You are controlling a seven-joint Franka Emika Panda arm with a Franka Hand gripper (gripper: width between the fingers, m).
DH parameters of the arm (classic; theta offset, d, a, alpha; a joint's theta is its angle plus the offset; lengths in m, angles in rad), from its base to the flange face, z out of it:
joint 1: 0 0.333 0 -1.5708
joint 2: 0 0 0 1.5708
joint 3: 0 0.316 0.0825 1.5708
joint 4: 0 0 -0.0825 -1.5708
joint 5: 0 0.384 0 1.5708
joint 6: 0 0 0.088 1.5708
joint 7: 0 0.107 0 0
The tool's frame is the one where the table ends.
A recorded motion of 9 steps. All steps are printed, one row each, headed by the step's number.
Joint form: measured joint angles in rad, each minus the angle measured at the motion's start. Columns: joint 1, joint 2, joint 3, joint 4, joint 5, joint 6, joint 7.
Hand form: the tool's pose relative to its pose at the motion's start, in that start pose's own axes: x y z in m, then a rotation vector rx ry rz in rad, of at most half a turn. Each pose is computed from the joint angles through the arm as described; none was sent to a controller.
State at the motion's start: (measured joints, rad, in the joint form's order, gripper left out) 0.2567 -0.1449 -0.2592 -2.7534 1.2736 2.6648 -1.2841
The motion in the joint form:
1: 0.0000 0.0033 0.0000 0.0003 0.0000 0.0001 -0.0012
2: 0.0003 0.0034 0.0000 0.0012 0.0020 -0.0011 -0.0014
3: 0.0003 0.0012 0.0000 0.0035 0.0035 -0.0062 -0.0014
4: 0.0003 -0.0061 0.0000 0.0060 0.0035 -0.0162 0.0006
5: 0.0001 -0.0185 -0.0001 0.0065 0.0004 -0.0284 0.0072
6: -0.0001 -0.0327 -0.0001 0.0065 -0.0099 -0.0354 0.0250
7: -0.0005 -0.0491 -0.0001 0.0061 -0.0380 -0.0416 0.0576
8: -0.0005 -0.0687 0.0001 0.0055 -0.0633 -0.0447 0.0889
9: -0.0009 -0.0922 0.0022 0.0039 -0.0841 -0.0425 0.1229
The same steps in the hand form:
1: -0.0005 0.0005 0.0008 -0.0008 -0.0027 -0.0001
2: -0.0002 0.0003 0.0009 0.0007 -0.0016 0.0009
3: 0.0012 -0.0007 0.0004 0.0061 0.0017 0.0004
4: 0.0037 -0.0030 -0.0010 0.0172 0.0077 -0.0015
5: 0.0062 -0.0062 -0.0034 0.0309 0.0145 -0.0024
6: 0.0092 -0.0091 -0.0067 0.0391 0.0203 0.0009
7: 0.0126 -0.0124 -0.0106 0.0439 0.0196 0.0029
8: 0.0166 -0.0160 -0.0156 0.0468 0.0235 0.0044
9: 0.0208 -0.0201 -0.0219 0.0464 0.0333 0.0103

